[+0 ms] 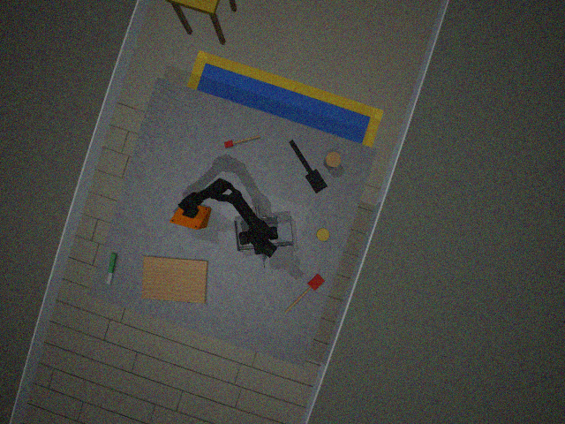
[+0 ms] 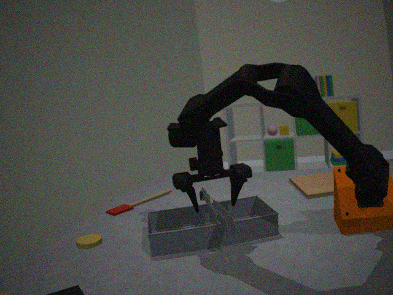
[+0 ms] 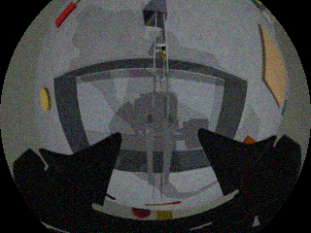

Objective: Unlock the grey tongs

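Right now my gripper tip is 4 cm above the grey roasting tin, 2 cm short of it and 1 cm to the right of it. Also, from my gripper tip: yellow disc 33 cm ahead, 9 cm to the left, 6 cm below; then red spatula 34 cm ahead, 23 cm to the right, 6 cm below; then black spatula 42 cm to the left, 14 cm ahead, 6 cm below.
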